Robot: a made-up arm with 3 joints. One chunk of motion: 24 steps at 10 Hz.
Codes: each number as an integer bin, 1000 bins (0 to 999) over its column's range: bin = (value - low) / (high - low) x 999, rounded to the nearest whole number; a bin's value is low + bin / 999 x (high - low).
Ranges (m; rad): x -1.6..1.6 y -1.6..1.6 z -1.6..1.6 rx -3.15..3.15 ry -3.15..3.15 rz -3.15..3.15
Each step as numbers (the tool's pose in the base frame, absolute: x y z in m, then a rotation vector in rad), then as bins.
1 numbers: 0.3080 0.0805 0.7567 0.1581 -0.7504 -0.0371
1 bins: 596 525 736 525 381 494
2 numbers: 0.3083 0.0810 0.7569 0.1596 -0.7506 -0.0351
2 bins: 596 525 736 525 380 494
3 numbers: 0.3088 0.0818 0.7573 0.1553 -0.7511 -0.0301
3 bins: 596 525 736 524 380 495
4 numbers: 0.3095 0.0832 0.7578 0.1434 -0.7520 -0.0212
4 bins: 596 525 736 522 380 496
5 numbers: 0.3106 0.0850 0.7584 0.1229 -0.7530 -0.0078
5 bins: 596 526 736 519 380 498
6 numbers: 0.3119 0.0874 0.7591 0.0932 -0.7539 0.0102
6 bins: 597 527 736 514 380 501
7 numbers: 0.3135 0.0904 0.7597 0.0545 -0.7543 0.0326
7 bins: 597 528 737 508 380 505
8 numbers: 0.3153 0.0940 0.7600 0.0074 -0.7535 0.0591
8 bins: 598 529 737 501 380 509
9 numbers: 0.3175 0.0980 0.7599 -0.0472 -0.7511 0.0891
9 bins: 599 530 737 492 380 514
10 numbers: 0.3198 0.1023 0.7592 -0.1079 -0.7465 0.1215
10 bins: 599 531 737 482 381 519
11 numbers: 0.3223 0.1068 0.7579 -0.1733 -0.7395 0.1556
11 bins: 600 533 736 472 382 524
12 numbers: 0.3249 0.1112 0.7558 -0.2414 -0.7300 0.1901
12 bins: 601 534 735 461 384 530
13 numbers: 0.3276 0.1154 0.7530 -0.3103 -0.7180 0.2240
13 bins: 602 536 735 450 386 535
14 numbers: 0.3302 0.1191 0.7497 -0.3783 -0.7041 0.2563
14 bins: 603 537 734 440 388 540
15 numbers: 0.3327 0.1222 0.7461 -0.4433 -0.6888 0.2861
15 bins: 603 538 732 429 390 545
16 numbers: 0.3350 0.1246 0.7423 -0.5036 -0.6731 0.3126
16 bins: 604 538 731 420 393 549
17 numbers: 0.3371 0.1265 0.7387 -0.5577 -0.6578 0.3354
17 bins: 605 539 730 411 395 553
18 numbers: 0.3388 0.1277 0.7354 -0.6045 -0.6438 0.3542
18 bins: 605 539 729 404 397 556
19 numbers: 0.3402 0.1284 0.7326 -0.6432 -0.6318 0.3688
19 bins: 606 540 728 398 399 558
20 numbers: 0.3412 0.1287 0.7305 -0.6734 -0.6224 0.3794
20 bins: 606 540 728 393 401 560
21 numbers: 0.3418 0.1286 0.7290 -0.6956 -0.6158 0.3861
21 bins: 606 540 727 389 402 561
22 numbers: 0.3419 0.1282 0.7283 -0.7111 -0.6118 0.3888
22 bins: 606 540 727 387 402 561
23 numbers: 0.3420 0.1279 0.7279 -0.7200 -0.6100 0.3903
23 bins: 606 539 727 385 403 561
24 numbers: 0.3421 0.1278 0.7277 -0.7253 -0.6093 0.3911
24 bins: 606 539 727 384 403 562
